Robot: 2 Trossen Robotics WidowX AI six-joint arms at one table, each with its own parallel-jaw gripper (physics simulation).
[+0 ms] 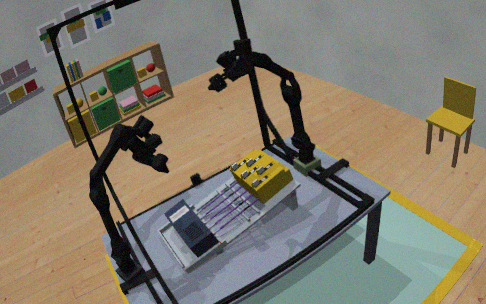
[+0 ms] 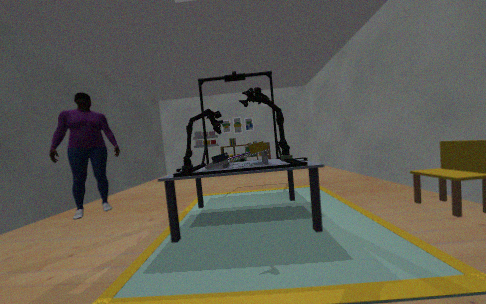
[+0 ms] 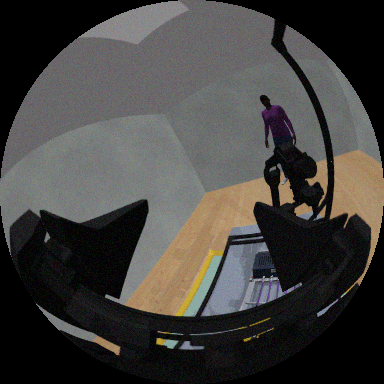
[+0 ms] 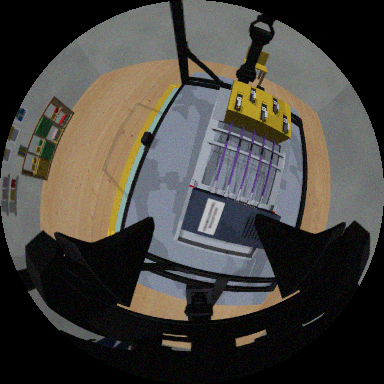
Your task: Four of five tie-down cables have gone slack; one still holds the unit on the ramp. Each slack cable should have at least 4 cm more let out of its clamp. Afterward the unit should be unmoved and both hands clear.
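Observation:
The dark blue unit (image 1: 192, 232) (image 4: 230, 222) with a white label sits at the lower end of the pale ramp (image 1: 295, 189) (image 4: 201, 167). Purple cables (image 4: 237, 156) run side by side from it to the yellow clamp block (image 1: 272, 187) (image 4: 252, 121) at the ramp's upper end. Several small clamp levers stand on the block; their exact positions are too small to read. Which cable is taut cannot be told. My left gripper (image 1: 216, 82) (image 3: 203, 206) is open and empty, high above and away from the block. My right gripper (image 1: 161, 164) (image 4: 205, 221) is open and empty, above the unit's side of the table.
A black frame (image 1: 256, 100) (image 2: 202, 100) rises around the table (image 1: 150, 250), with black rails along its edges. A small black block (image 1: 195, 179) (image 4: 146, 138) is at the table's far edge. A shelf unit, a yellow chair (image 1: 451, 121) and a person (image 2: 86, 130) are away from the table.

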